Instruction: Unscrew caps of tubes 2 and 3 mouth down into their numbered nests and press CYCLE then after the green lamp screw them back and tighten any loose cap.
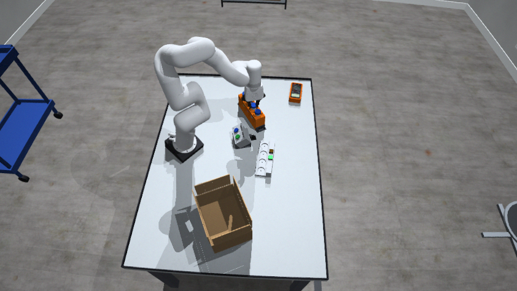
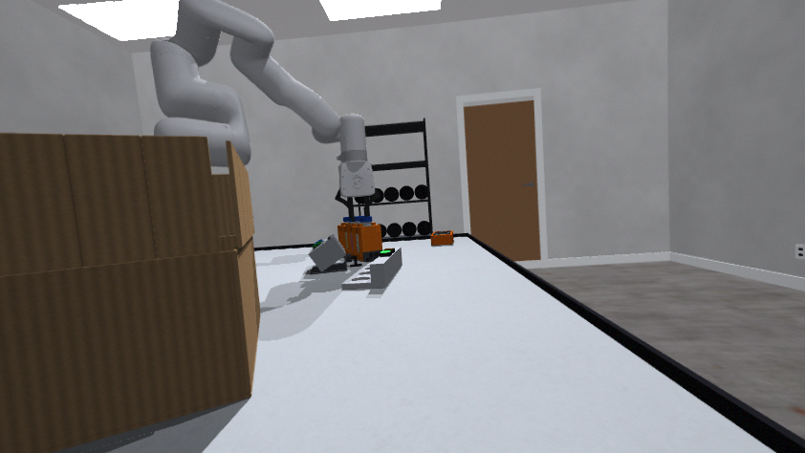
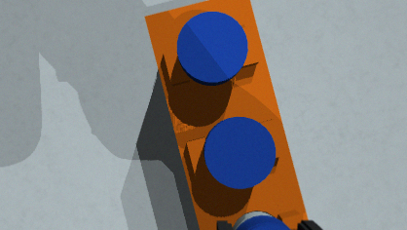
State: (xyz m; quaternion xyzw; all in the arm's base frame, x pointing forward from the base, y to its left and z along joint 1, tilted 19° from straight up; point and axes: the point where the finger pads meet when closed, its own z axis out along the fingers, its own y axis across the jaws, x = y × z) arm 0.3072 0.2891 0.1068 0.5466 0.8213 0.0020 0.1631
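Now: hand 3 cm past the blue cap, 4 cm to the right of it and 2 cm above it. The rest, counted from my hand: green key (6 cm behind, 19 cm to the right, 6 cm below); blue key (8 cm behind, 15 cm to the right, 6 cm below); grey key housing (5 cm behind, 17 cm to the right, 8 cm below).
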